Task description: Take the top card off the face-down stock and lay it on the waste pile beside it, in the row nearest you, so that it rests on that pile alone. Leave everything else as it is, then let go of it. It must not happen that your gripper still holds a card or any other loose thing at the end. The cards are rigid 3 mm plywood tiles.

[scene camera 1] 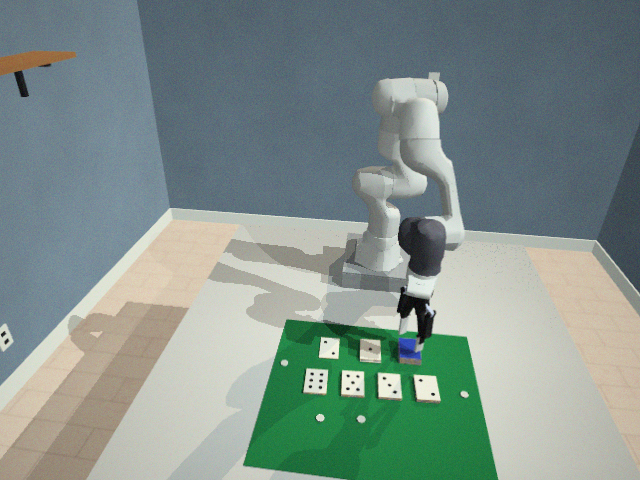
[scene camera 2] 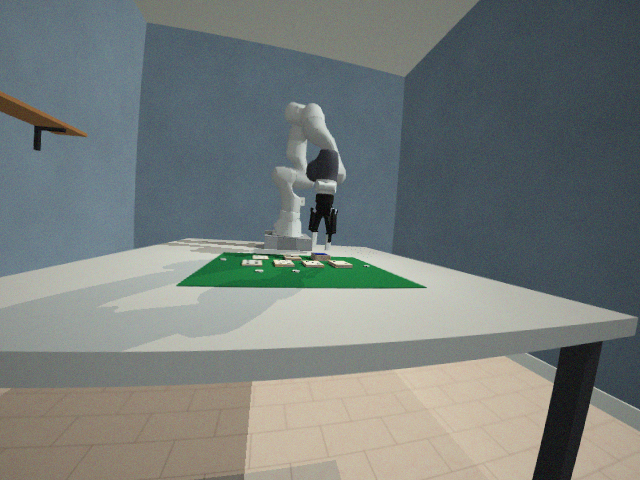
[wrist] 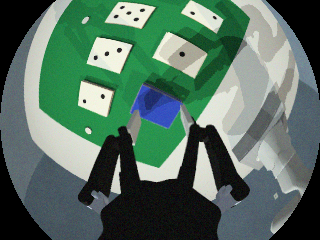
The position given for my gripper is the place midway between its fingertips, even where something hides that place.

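There's a card [wrist: 154, 106] that I can see, and a green mat [scene camera 1: 454, 432], which you'd also find at [scene camera 2: 218, 273] and [wrist: 64, 66]. As for my gripper [scene camera 2: 320, 248], the wrist view has it too [wrist: 160, 113].
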